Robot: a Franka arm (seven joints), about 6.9 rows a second.
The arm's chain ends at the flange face. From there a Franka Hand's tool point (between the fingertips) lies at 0.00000 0.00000 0.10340 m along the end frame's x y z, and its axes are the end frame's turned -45 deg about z.
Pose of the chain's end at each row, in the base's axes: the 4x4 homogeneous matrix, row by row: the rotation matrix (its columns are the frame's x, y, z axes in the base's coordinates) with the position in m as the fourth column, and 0 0 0 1 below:
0.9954 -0.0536 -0.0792 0.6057; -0.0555 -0.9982 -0.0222 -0.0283; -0.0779 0.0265 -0.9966 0.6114; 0 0 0 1
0.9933 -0.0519 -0.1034 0.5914; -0.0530 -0.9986 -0.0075 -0.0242; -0.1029 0.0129 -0.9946 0.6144; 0 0 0 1
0.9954 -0.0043 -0.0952 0.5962; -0.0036 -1.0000 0.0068 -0.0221; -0.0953 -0.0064 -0.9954 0.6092; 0 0 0 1
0.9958 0.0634 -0.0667 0.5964; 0.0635 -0.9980 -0.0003 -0.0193; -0.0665 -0.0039 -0.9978 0.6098; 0 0 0 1
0.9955 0.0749 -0.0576 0.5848; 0.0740 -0.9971 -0.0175 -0.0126; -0.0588 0.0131 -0.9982 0.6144; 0 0 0 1
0.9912 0.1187 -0.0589 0.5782; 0.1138 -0.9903 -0.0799 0.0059; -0.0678 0.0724 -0.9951 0.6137; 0 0 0 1
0.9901 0.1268 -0.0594 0.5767; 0.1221 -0.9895 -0.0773 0.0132; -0.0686 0.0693 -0.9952 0.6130; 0 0 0 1
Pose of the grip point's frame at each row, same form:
0.7418 0.6660 -0.0792 0.5975; 0.6666 -0.7451 -0.0222 -0.0306; -0.0738 -0.0363 -0.9966 0.5084; 0 0 0 1
0.7391 0.6657 -0.1034 0.5807; 0.6686 -0.7436 -0.0075 -0.0250; -0.0819 -0.0636 -0.9946 0.5116; 0 0 0 1
0.7069 0.7008 -0.0952 0.5864; 0.7046 -0.7097 0.0068 -0.0214; -0.0629 -0.0719 -0.9954 0.5063; 0 0 0 1
0.6593 0.7490 -0.0667 0.5895; 0.7506 -0.6608 -0.0003 -0.0193; -0.0443 -0.0498 -0.9978 0.5066; 0 0 0 1
0.6510 0.7569 -0.0576 0.5788; 0.7574 -0.6527 -0.0175 -0.0144; -0.0508 -0.0323 -0.9982 0.5112; 0 0 0 1
0.6170 0.7848 -0.0589 0.5721; 0.7807 -0.6198 -0.0799 -0.0024; -0.0991 0.0033 -0.9951 0.5108; 0 0 0 1
0.6104 0.7898 -0.0594 0.5706; 0.7860 -0.6133 -0.0773 0.0052; -0.0975 0.0005 -0.9952 0.5101; 0 0 0 1

